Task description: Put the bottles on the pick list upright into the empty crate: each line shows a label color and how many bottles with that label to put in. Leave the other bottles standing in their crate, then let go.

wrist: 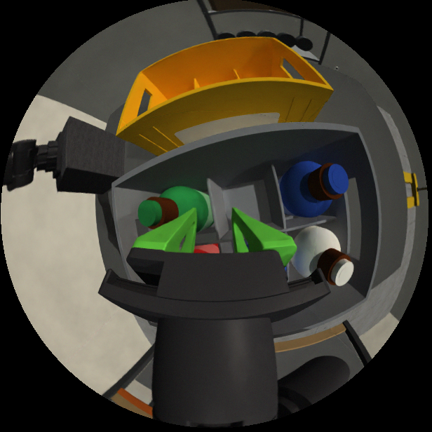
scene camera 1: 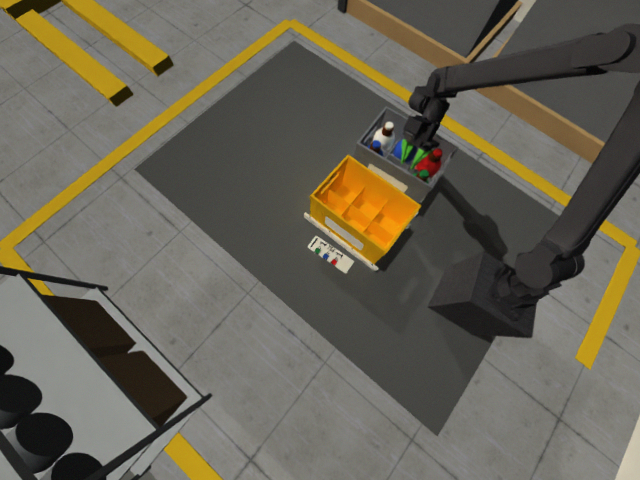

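Where they show: gripper, fingertip midpoint: [scene camera 1: 406, 166]; arm's base, link origin: [scene camera 1: 508, 293].
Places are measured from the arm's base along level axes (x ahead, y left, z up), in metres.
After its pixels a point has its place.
My gripper [scene camera 1: 408, 164] @[x 0.432, y -0.163, z -0.093 m] [wrist: 213, 212] is partly open and empty, pointing down over the middle of the grey crate [scene camera 1: 367, 155] @[x 0.544, y -0.088, z -0.078 m] [wrist: 240, 140]. In it stand a green-capped bottle [scene camera 1: 422, 175] @[x 0.372, y -0.152, z -0.063 m] [wrist: 185, 205], a red bottle [scene camera 1: 429, 162] @[x 0.390, y -0.237, z -0.101 m] [wrist: 206, 248] mostly hidden in the wrist view, a white bottle [scene camera 1: 384, 136] @[x 0.563, y -0.202, z -0.099 m] [wrist: 316, 247], a blue bottle [wrist: 306, 190] at the corner nearer the yellow crate, and another blue bottle [scene camera 1: 403, 150] by the fingers. The yellow crate [scene camera 1: 317, 209] @[x 0.528, y 0.153, z -0.107 m] [wrist: 240, 97] shows empty compartments. The pick list [scene camera 1: 330, 254] @[x 0.412, y 0.199, z -0.224 m] shows green, blue and red marks; its numbers are too small to read.
The yellow crate stands close beside the grey crate, with a pale strip [scene camera 1: 341, 241] @[x 0.415, y 0.147, z -0.195 m] along its outer side. The arm's dark base block [scene camera 1: 465, 289] @[x 0.076, y 0.058, z -0.026 m] [wrist: 90, 157] stands on the dark mat [scene camera 1: 232, 155] @[x 0.947, y 0.194, z -0.225 m]. A shelf cart with boxes and a wooden-edged platform lie outside the yellow floor lines.
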